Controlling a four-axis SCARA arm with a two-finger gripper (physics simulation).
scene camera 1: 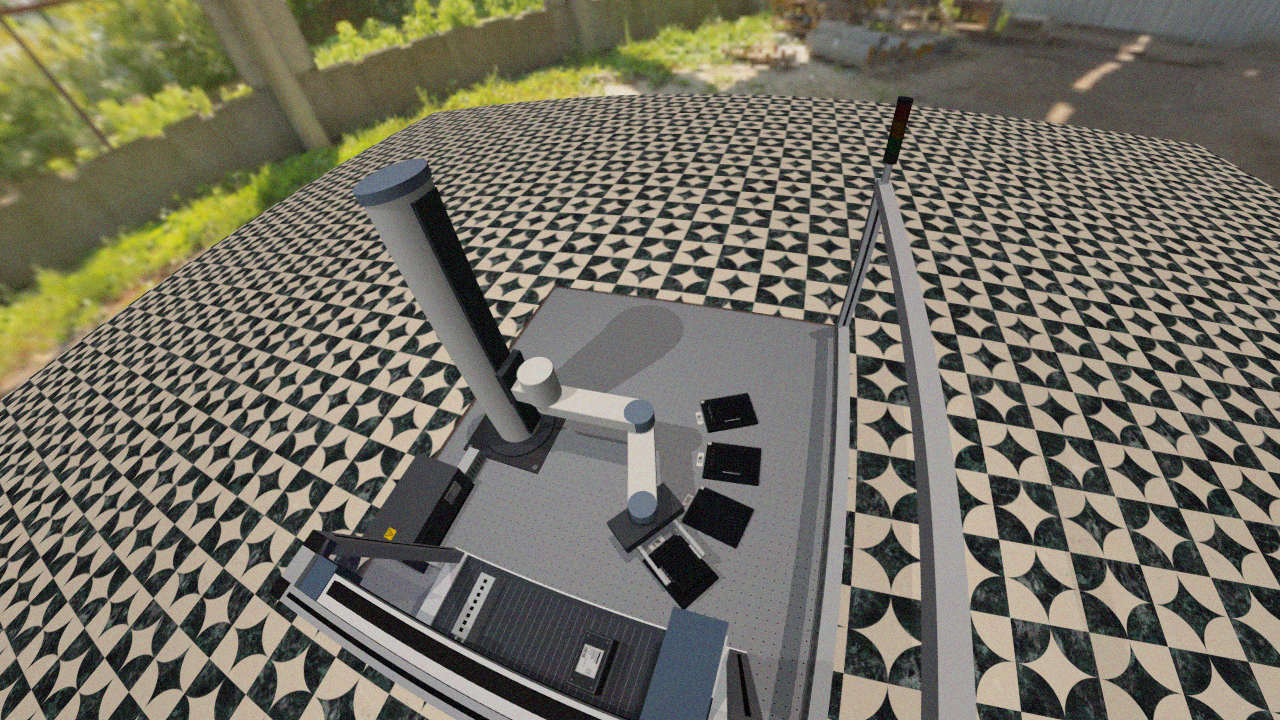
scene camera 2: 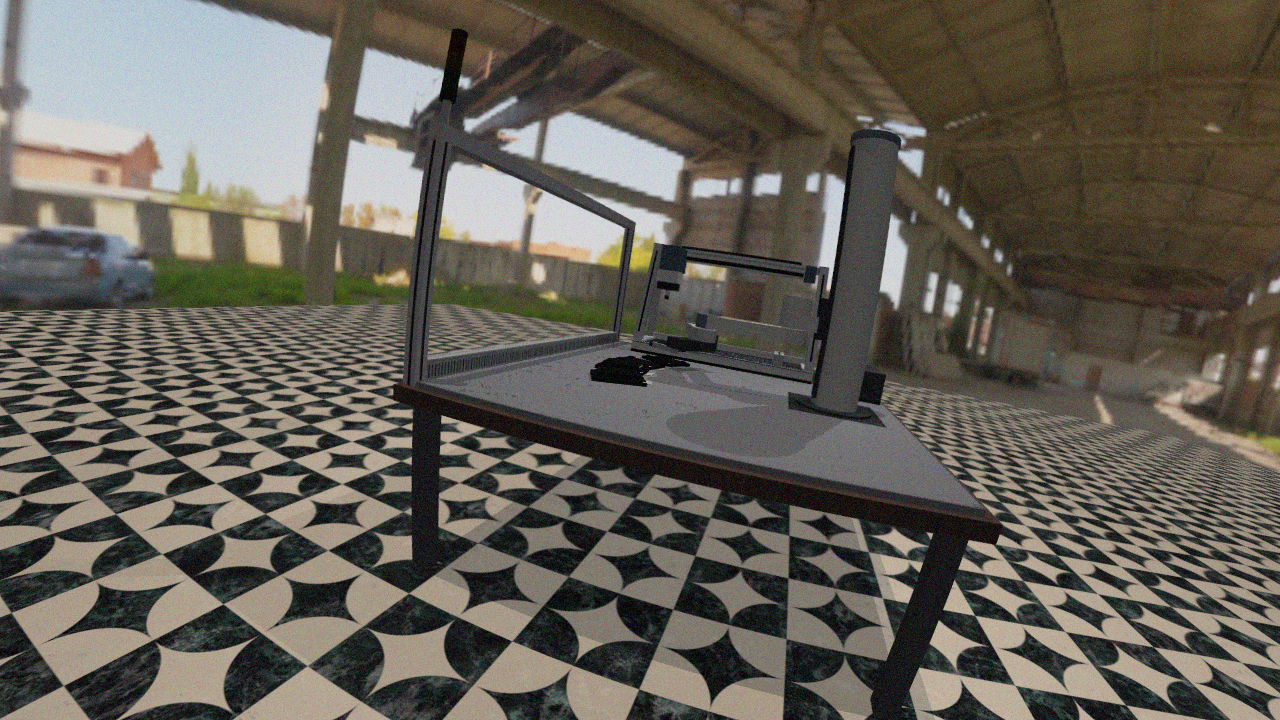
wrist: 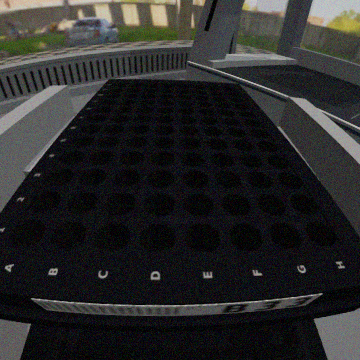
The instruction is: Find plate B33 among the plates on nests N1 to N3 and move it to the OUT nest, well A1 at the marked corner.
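Frame: origin at the arm's base, x ahead, y left, z up, level; metres.
Seen in the pictures: gripper, fingertip midpoint: (scene camera 1: 686, 570) (scene camera 2: 663, 344) (wrist: 177, 107); arm's base at its link origin: (scene camera 1: 520, 426) (scene camera 2: 832, 412).
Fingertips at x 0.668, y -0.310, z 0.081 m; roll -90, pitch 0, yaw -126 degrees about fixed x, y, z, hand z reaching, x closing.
Pixels of each thing's middle, then the offset from my fingertips to it. "spot": a spot on its surface instead.
- Plate B33 at the middle of its body: (wrist: 175, 139) (scene camera 1: 680, 563) dx -0.019, dy +0.014, dz -0.004 m
- dark shape at the middle of its body: (wrist: 174, 223) (scene camera 1: 680, 569) (scene camera 2: 665, 360) dx -0.020, dy +0.013, dz -0.059 m
- gantry with a blue block, surface spot: (scene camera 1: 689, 667) spot: dx +0.073, dy -0.226, dz +0.420 m
- dark box at a spot on its surface: (scene camera 1: 411, 505) spot: dx -0.778, dy -0.095, dz +0.047 m
Plate B33 (scene camera 1: 682, 570) (wrist: 162, 178) is black with rows of wells. Its end label reads B33 in the wrist view, with A1 at the lower left. My gripper (scene camera 1: 685, 568) (wrist: 177, 107) is shut on it, with one pale finger along each long side. The plate is level and raised above a dark shape (wrist: 175, 342), which shows below its label end. Beside it in scene camera 1, three black plates or nests (scene camera 1: 717, 516) (scene camera 1: 733, 462) (scene camera 1: 727, 411) stand in an arc. I cannot tell which is OUT; their names and marked corners are unreadable.
The arm's column (scene camera 1: 447, 313) (scene camera 2: 863, 268) stands on the table. A gantry with a blue block (scene camera 1: 689, 667) and a dark ribbed deck lies close by the held plate. A dark box (scene camera 1: 411, 505) stands near the column. A tall frame (scene camera 1: 926, 402) (scene camera 2: 429, 259) runs along one table edge.
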